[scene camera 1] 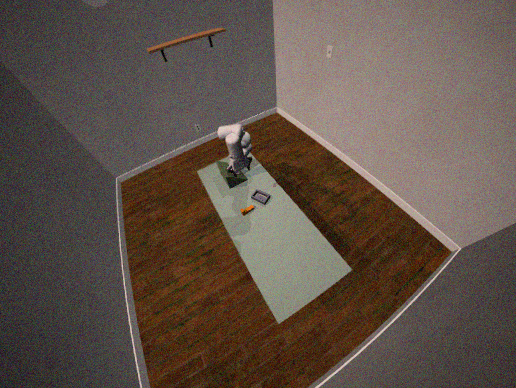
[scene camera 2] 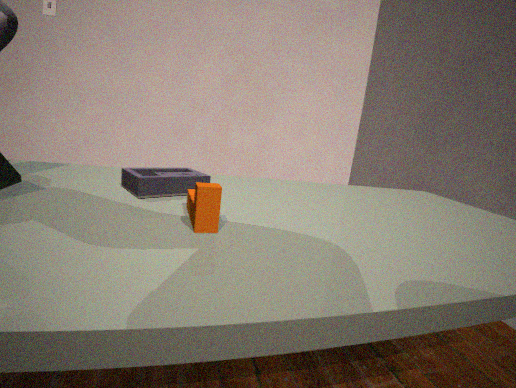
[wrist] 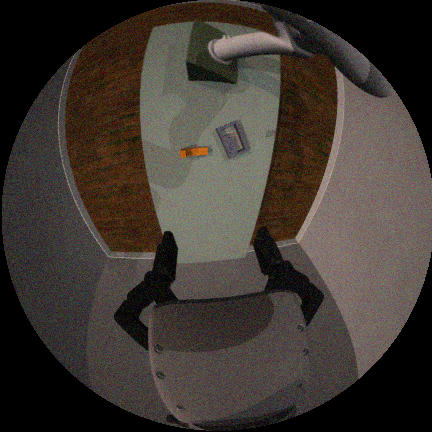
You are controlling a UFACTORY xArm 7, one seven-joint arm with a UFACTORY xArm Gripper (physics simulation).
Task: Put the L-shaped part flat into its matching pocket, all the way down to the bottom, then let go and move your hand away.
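Where they show: gripper, fingertip midpoint: (scene camera 1: 242, 172) (wrist: 216, 237); arm's base at its link origin: (wrist: 220, 51).
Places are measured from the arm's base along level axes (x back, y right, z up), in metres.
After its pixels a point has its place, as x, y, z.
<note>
The orange L-shaped part (scene camera 1: 247, 210) {-0.427, 0.109, -0.053} (scene camera 2: 207, 209) {-0.417, 0.159, -0.050} (wrist: 194, 152) {-0.422, 0.102, -0.052} rests on the table, not flat: in the second scene view its short leg points up at the near end, with the lower, longer leg running back behind it. The dark grey-purple pocket block (scene camera 1: 258, 201) {-0.401, -0.016, -0.063} (scene camera 2: 170, 187) {-0.378, -0.011, -0.065} (wrist: 223, 145) {-0.398, -0.018, -0.049} sits beside the part, apart from it, with its recess facing up. The pocket's exact outline is too small and noisy to tell. My gripper (scene camera 1: 243, 172) {-0.442, 0.077, 0.402} (wrist: 216, 237) {-0.442, 0.077, 0.402} is open and empty, high above the table and away from both; its fingers do not show in the second scene view.
The pale green table (scene camera 1: 300, 270) {-1.043, 0.063, -0.081} (scene camera 2: 300, 265) {-0.505, 0.252, -0.082} (wrist: 210, 210) {-0.739, 0.045, -0.082} is long and narrow, with wooden floor around it. A dark green base block (scene camera 1: 237, 183) {-0.111, 0.030, -0.061} (wrist: 200, 55) {-0.062, 0.070, 0.056} stands under the arm at one end. Shadows of the arm fall across the table. A wooden wall shelf (scene camera 1: 187, 40) hangs far behind.
</note>
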